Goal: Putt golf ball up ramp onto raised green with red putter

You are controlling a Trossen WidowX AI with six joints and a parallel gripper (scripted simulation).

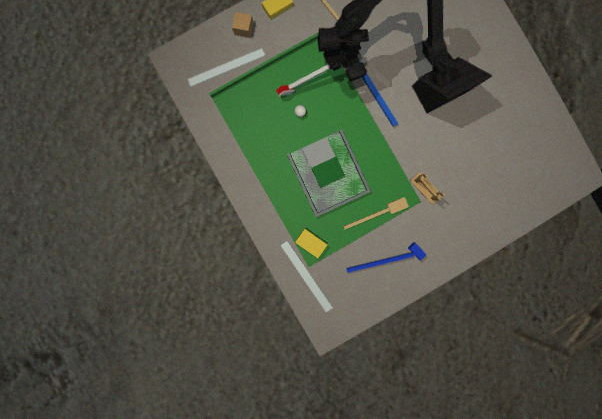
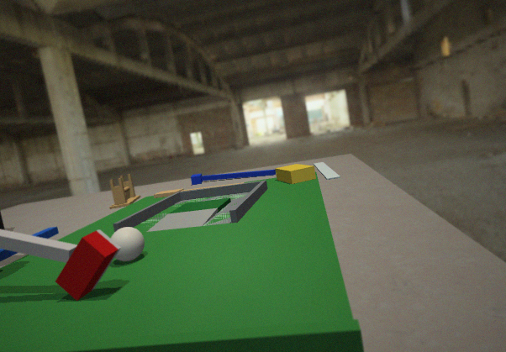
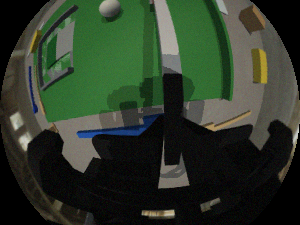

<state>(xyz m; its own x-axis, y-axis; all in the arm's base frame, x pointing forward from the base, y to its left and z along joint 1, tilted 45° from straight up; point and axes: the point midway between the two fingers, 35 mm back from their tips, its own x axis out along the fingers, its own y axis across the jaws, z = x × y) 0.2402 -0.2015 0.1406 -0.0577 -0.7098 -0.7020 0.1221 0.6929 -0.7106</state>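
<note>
The red putter is 120 mm ahead of my gripper tip, 10 mm to the right of it and 10 mm below it. The rest, counted from my gripper tip: green mat 240 mm ahead, 200 mm to the left, 70 mm below; then white golf ball 220 mm ahead, 60 mm to the left, 50 mm below; then tan cube 320 mm to the right, 230 mm ahead, 40 mm below.
</note>
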